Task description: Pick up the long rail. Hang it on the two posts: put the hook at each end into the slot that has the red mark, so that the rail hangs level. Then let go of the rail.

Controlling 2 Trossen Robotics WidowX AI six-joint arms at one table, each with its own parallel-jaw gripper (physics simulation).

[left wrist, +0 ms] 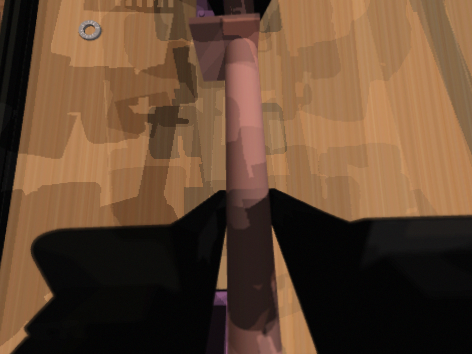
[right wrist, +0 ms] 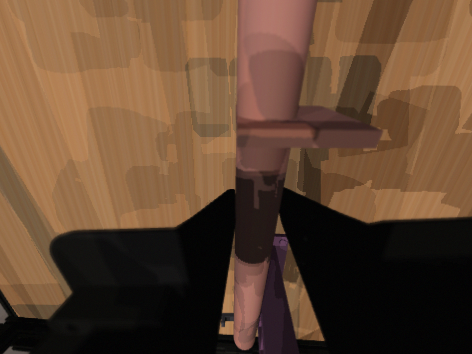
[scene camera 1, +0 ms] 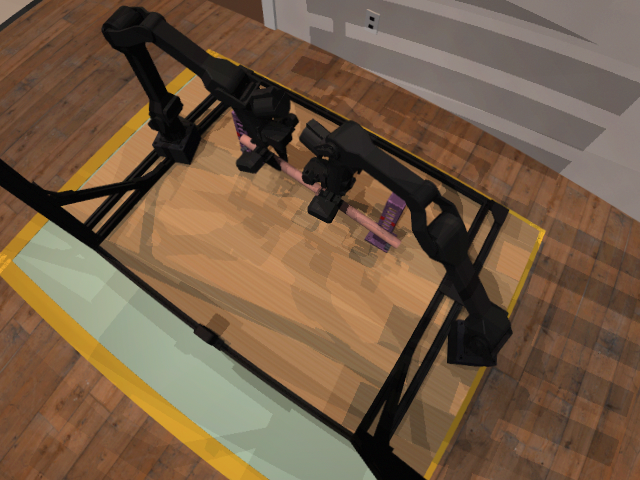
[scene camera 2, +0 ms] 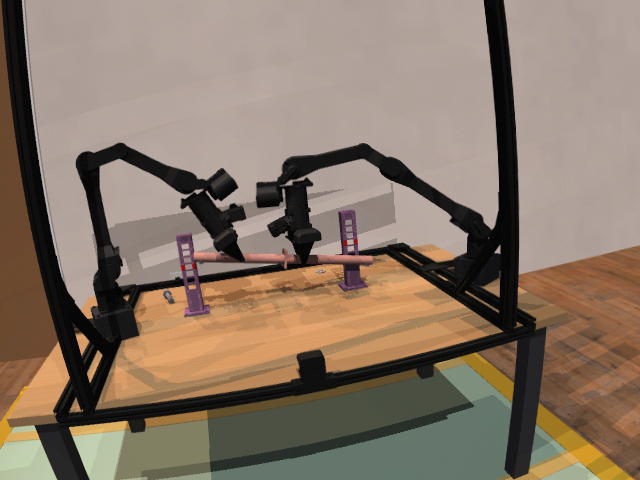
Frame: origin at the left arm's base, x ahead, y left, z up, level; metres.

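Where they show: left gripper, fingertip midpoint: [left wrist: 246, 196] [scene camera 1: 283, 166] [scene camera 2: 243, 260]; right gripper, fingertip midpoint: [left wrist: 238, 22] [right wrist: 255, 195] [scene camera 1: 334, 202] [scene camera 2: 302, 262]; left arm's base, link origin: [scene camera 1: 173, 133] [scene camera 2: 110, 307]; right arm's base, link origin: [scene camera 1: 477, 342].
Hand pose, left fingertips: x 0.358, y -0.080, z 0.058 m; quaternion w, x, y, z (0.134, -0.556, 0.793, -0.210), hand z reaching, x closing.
Each offset is from my left fingertips to the centre of the thing. "spot": to the spot under its first point.
The long pink rail @(dz -0.015, dx +0.104, dy -0.036 m) [scene camera 1: 372, 227] [scene camera 2: 253, 257] [left wrist: 245, 115] [right wrist: 272, 75] is held above the table, with a flat plate @(spot: dz -0.010, dx +0.096, dy -0.049 m) [scene camera 2: 284, 258] [left wrist: 212, 55] [right wrist: 345, 136] near its middle. My left gripper [scene camera 1: 277, 161] [scene camera 2: 240, 258] [left wrist: 246, 196] and my right gripper [scene camera 1: 338, 204] [scene camera 2: 305, 260] [right wrist: 255, 195] are both shut on it. In scene camera 2 the rail's left end overlaps the edge of the left purple post @(spot: dz -0.092, dx -0.130, dy +0.069 m) [scene camera 2: 194, 299], higher in the picture than its red marks. Its right part crosses in front of the right purple post @(dz -0.024, dx +0.286, dy -0.081 m) [scene camera 1: 394, 204] [scene camera 2: 352, 276], lower than its red marks. The hooks cannot be made out.
A grey metal ring @(dz -0.130, dx +0.305, dy +0.108 m) [scene camera 2: 320, 271] [left wrist: 82, 31] lies on the table behind the rail. A small grey bolt-like part @(dz -0.121, dx -0.159, dy +0.234 m) [scene camera 2: 168, 296] lies left of the left post. A black frame [scene camera 1: 149, 291] surrounds the work area, and a small black box [scene camera 2: 311, 364] sits on its front bar.
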